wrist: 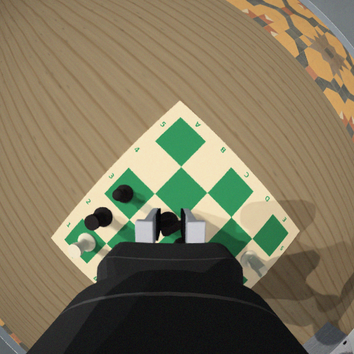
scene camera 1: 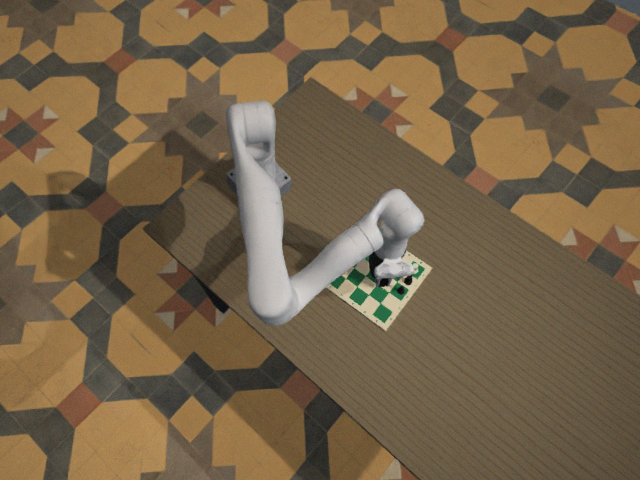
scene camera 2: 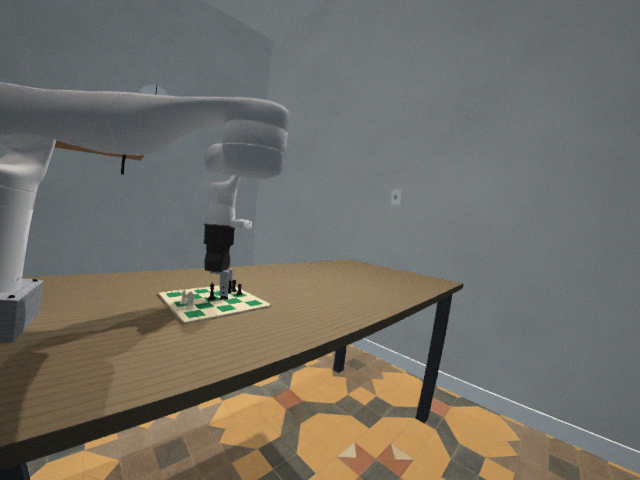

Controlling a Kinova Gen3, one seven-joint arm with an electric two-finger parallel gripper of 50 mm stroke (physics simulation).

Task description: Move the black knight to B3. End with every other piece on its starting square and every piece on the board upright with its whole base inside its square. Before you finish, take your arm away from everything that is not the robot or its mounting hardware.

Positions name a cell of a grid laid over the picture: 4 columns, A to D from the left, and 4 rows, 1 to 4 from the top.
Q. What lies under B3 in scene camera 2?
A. A chessboard.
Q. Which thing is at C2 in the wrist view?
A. A chessboard.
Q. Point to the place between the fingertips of my gripper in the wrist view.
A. B3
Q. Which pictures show the chessboard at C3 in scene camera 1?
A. The wrist view, scene camera 1 and scene camera 2: all of them.
